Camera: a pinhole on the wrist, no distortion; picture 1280 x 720 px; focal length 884.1 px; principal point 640.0 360.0 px. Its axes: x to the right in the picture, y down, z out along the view. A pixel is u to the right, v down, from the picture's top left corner.
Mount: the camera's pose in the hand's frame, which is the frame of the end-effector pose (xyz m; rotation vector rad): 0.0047 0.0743 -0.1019 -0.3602 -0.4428 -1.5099
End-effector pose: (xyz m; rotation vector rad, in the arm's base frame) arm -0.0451 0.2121 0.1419 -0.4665 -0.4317 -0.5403
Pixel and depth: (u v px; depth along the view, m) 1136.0 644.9 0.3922
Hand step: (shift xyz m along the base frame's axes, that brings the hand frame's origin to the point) 0.0381 0.2030 0.3171
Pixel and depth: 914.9 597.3 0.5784
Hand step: 0.0873 0.3680 0.4035
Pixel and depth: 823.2 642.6 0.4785
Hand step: 0.1350 0.3166 0.2959
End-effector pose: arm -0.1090 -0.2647 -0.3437 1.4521 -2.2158 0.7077
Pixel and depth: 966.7 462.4 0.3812
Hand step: -0.1558 -0.1564 -0.2495
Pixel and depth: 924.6 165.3 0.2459
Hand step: -0.0983 -0.0035 -0.1780
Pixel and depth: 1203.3 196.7 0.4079
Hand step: -0.0266 -0.1478 -0.3608
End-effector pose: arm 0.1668 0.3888 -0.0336 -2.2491 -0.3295 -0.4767
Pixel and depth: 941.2 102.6 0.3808
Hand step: 0.0084 0.1140 -0.3266
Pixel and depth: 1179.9 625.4 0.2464
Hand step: 0.1283 0.1055 -0.1312
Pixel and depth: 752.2 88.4 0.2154
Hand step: 0.0152 -0.0333 -0.1921
